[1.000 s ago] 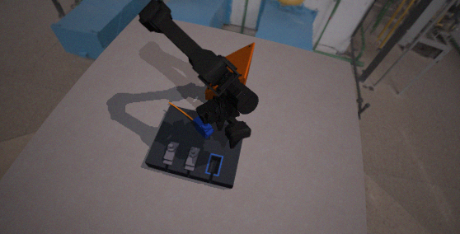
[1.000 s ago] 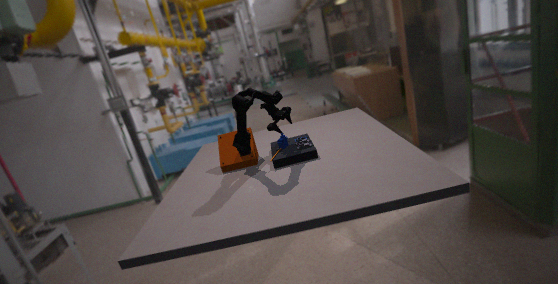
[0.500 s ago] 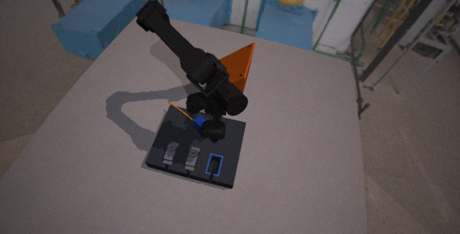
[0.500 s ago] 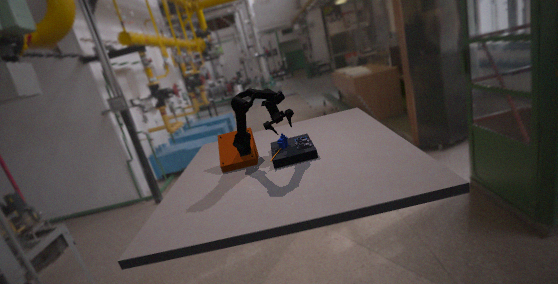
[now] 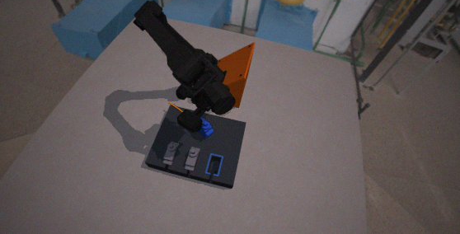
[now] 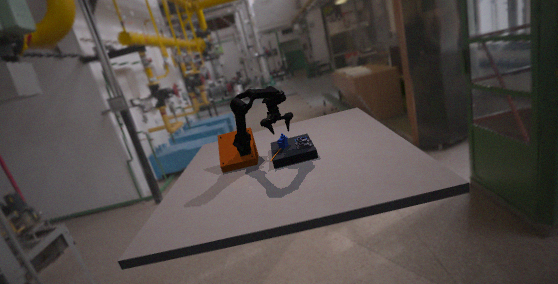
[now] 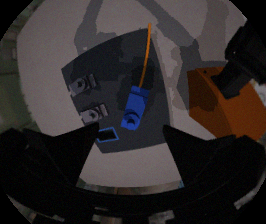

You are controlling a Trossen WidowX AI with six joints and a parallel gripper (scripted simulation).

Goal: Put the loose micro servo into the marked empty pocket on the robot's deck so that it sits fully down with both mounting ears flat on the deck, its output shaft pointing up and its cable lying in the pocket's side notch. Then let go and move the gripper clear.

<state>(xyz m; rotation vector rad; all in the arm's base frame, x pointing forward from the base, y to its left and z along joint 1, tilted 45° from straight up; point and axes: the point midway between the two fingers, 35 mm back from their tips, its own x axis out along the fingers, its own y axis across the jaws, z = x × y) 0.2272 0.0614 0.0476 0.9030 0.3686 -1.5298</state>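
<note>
Now: the robot deck 11 cm below my gripper tip and 2 cm to the right of it.
</note>
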